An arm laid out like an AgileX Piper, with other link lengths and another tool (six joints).
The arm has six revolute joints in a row. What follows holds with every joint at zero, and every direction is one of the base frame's. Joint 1 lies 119.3 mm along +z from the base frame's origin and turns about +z. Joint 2 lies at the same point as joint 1 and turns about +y. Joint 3 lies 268.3 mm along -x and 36.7 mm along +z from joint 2 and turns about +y. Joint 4 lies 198.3 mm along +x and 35.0 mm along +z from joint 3 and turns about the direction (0.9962, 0, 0.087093). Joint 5 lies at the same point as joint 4 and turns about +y. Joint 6 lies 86.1 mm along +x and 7.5 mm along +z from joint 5 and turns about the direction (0.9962, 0, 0.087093). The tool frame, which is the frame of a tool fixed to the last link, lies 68.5 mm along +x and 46.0 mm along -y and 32.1 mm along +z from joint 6; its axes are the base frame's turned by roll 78.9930, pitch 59.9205 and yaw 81.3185 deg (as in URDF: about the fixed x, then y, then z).
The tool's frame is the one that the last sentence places.
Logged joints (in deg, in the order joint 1, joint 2, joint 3, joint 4, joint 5, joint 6), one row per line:
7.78 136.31 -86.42 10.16 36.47 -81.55
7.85 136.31 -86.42 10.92 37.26 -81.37
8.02 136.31 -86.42 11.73 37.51 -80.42
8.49 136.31 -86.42 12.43 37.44 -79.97
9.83 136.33 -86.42 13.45 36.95 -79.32
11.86 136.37 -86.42 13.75 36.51 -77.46
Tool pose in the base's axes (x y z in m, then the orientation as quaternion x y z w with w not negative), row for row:
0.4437 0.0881 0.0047 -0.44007 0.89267 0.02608 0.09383
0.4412 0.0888 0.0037 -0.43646 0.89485 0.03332 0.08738
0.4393 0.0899 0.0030 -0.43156 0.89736 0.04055 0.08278
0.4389 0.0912 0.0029 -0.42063 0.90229 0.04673 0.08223
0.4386 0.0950 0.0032 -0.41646 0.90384 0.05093 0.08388
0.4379 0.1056 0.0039 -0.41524 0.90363 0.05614 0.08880
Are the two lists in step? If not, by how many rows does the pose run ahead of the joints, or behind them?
The pose runs 1 row behind the joints: the pose in row i belongs to the joints in row i - 1.
